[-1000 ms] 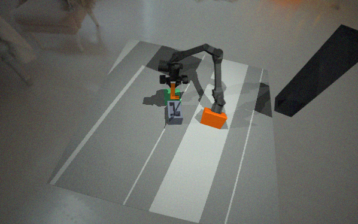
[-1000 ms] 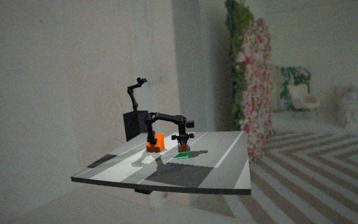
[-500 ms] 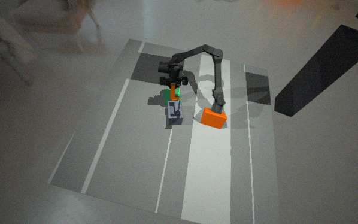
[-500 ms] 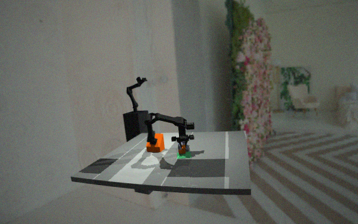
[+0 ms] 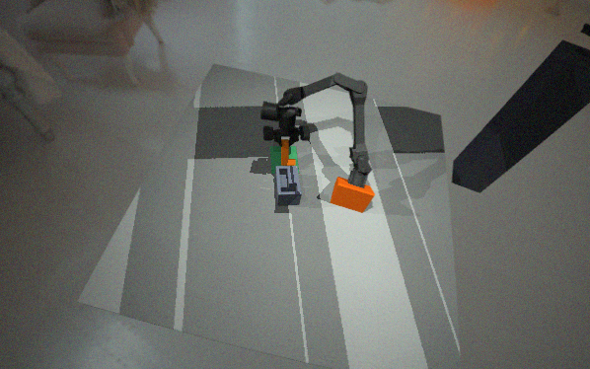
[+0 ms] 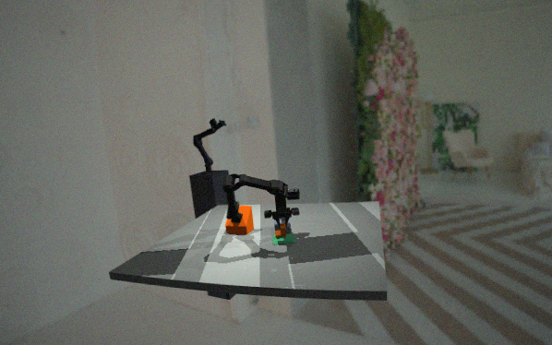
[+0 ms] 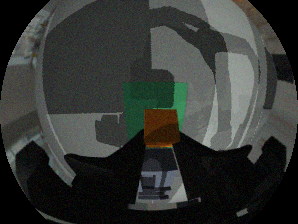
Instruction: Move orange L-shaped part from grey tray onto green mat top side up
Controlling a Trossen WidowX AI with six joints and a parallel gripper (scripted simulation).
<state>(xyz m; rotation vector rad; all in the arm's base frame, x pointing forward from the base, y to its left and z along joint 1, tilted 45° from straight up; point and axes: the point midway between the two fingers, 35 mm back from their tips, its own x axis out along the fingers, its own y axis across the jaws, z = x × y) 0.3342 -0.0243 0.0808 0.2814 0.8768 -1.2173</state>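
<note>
My gripper tip is 3 cm past the orange L-shaped part, 2 cm to the right of it and 3 cm above it. Round my gripper tip: grey tray 8 cm behind, 16 cm to the left, 9 cm below; then green mat 1 cm behind, 2 cm to the left, 9 cm below.
</note>
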